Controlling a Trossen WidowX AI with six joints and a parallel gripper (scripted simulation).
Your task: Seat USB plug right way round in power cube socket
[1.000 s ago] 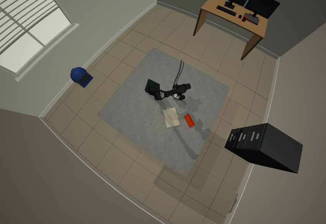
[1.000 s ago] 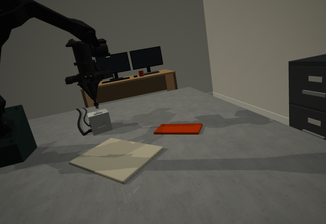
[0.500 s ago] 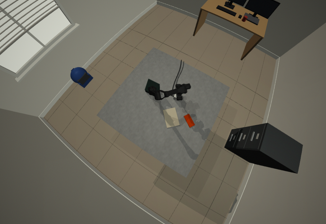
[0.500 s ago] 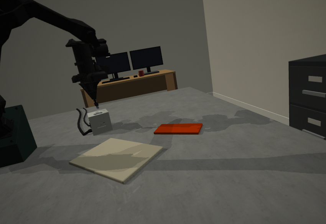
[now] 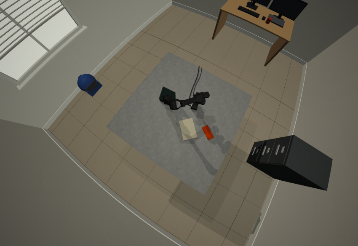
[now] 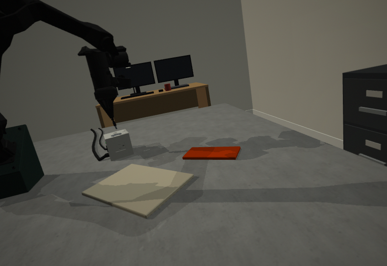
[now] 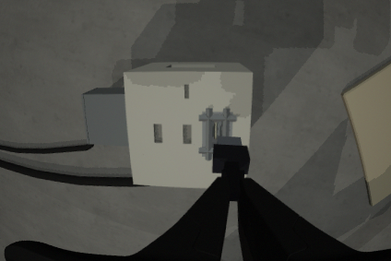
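Right now the USB plug is 20 mm below my gripper tip. From my gripper tip the other things lie so: red flat slab (260 mm ahead, 180 mm to the right, 130 mm below); socket (10 mm to the left, 70 mm below); beige flat board (50 mm ahead, 250 mm to the right, 130 mm below).
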